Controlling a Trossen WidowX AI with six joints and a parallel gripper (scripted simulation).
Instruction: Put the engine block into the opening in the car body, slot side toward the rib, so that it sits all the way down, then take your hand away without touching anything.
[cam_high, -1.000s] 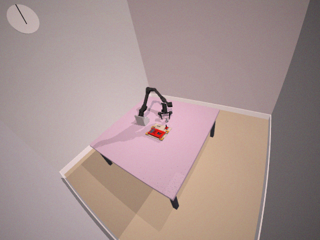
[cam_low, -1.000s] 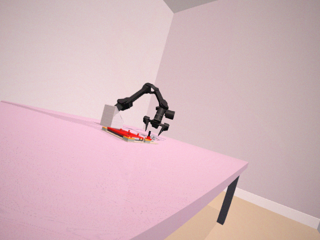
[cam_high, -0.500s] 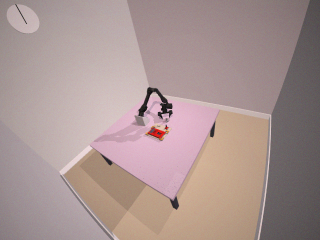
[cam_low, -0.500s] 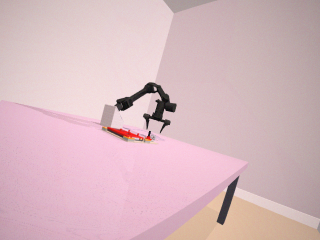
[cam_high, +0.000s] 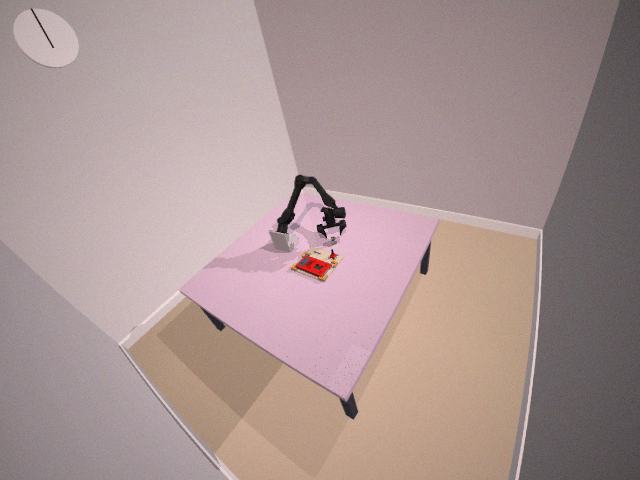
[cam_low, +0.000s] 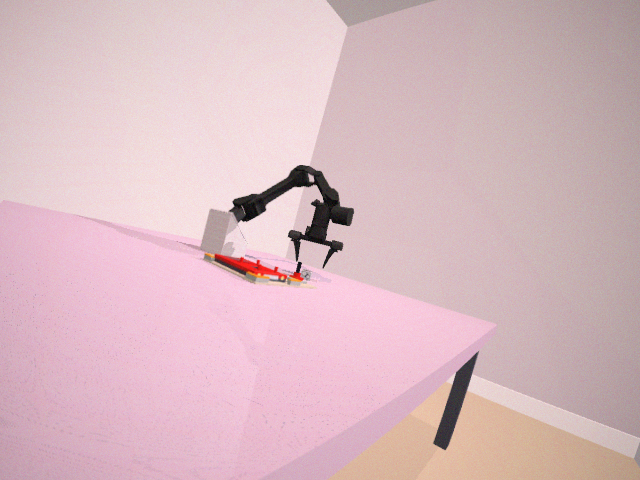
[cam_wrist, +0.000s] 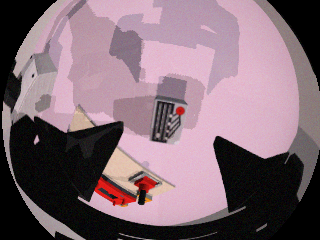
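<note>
My gripper tip is 4 cm above the engine block and 1 cm past it.
</note>
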